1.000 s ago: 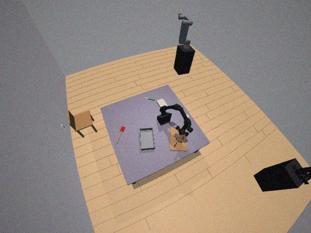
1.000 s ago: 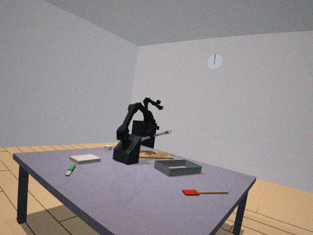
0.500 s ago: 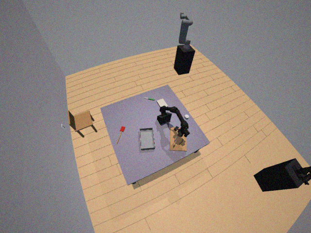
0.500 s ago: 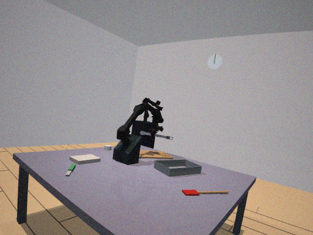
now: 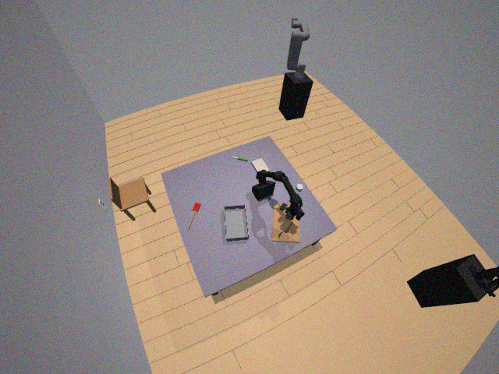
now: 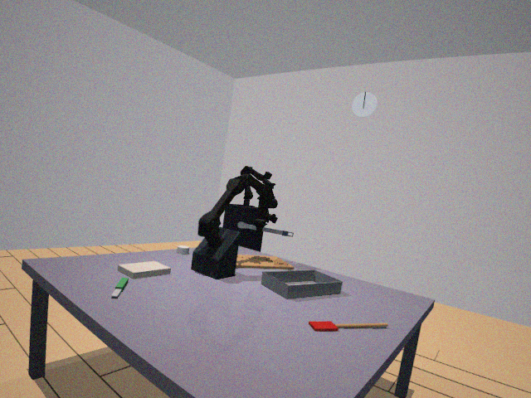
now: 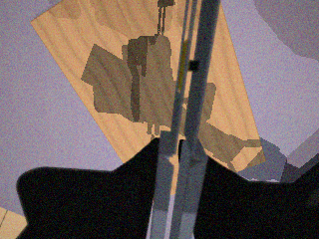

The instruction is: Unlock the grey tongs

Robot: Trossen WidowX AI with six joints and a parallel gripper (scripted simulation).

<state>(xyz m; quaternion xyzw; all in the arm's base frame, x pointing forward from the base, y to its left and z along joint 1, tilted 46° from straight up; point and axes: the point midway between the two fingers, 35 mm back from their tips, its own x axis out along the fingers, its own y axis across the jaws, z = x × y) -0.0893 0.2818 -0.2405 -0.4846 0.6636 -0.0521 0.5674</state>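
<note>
Now: the wooden board 140 mm below my gripper tip. Round my gripper tip: red spatula (760 mm ahead, 350 mm to the right, 140 mm below); then roasting tin (420 mm ahead, 140 mm to the right, 120 mm below).
</note>
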